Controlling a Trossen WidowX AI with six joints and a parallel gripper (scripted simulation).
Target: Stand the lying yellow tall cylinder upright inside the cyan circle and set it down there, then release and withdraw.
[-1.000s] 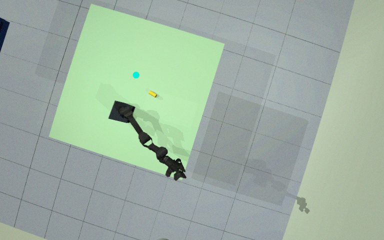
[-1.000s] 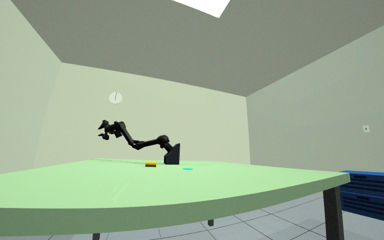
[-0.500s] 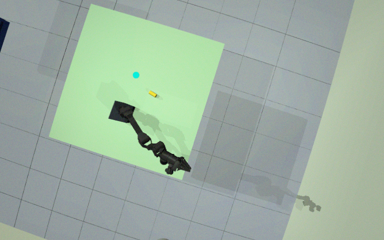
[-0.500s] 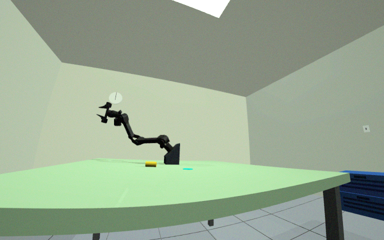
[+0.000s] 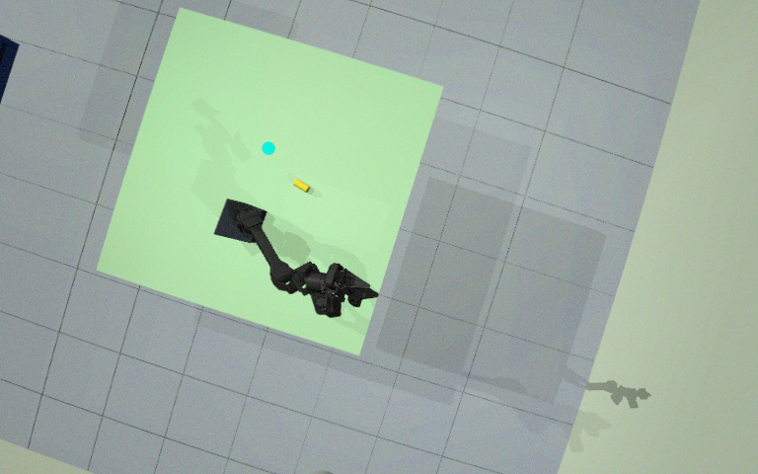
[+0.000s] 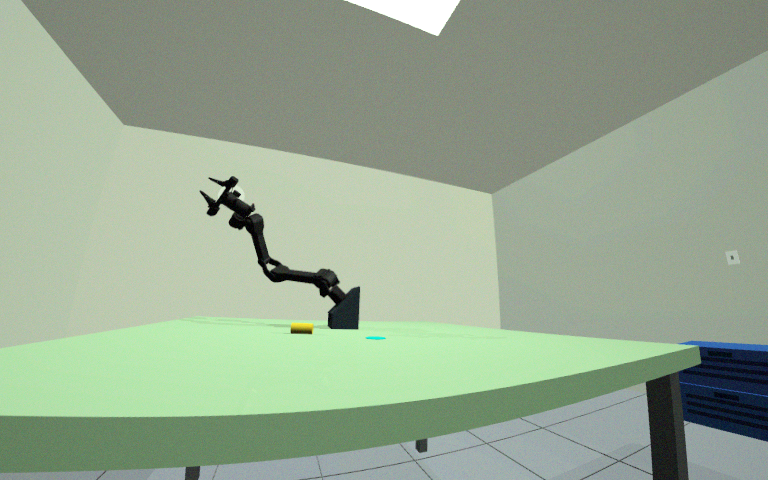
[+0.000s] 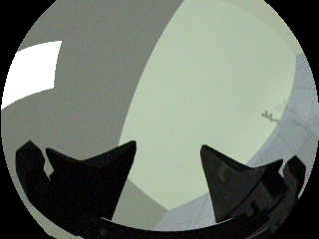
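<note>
The yellow tall cylinder is 53 cm below my gripper tip, 40 cm to the left of it and 30 cm ahead of it. From my gripper tip the other things lie so: cyan circle: 59 cm to the left, 55 cm below, 45 cm ahead.
</note>
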